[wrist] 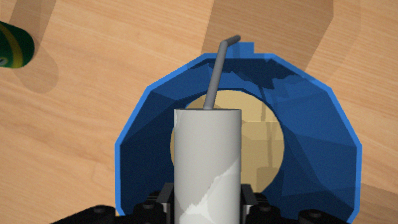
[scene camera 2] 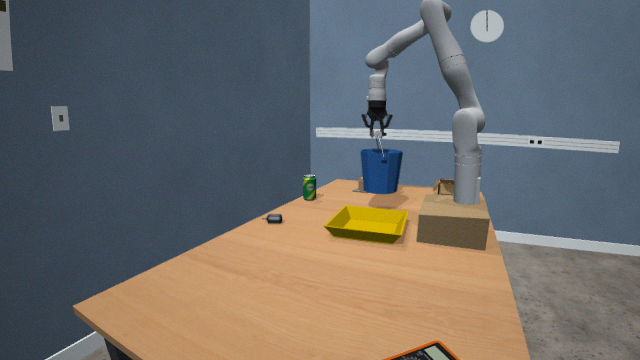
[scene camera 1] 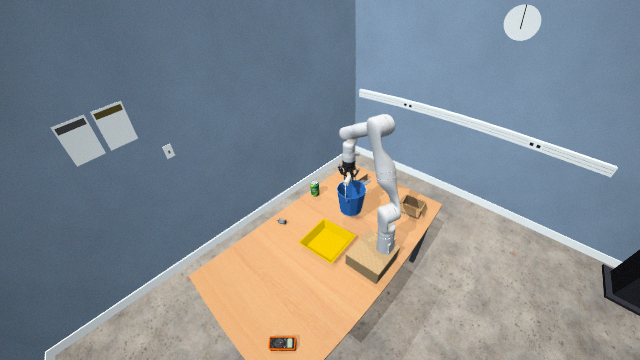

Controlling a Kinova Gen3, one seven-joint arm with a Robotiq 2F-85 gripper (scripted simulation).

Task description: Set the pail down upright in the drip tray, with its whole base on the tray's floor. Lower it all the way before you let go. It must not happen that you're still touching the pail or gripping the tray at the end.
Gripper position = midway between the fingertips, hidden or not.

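A yellow drip tray point(scene camera 2: 389, 224) appears in the scene, and scene camera 1 point(scene camera 1: 327, 239) shows the tray too. There is also a blue pail point(scene camera 2: 381, 172), and the pail is visible in scene camera 1 point(scene camera 1: 352, 205) as well. The robot's own part of the scene is the gripper point(wrist: 207, 200).
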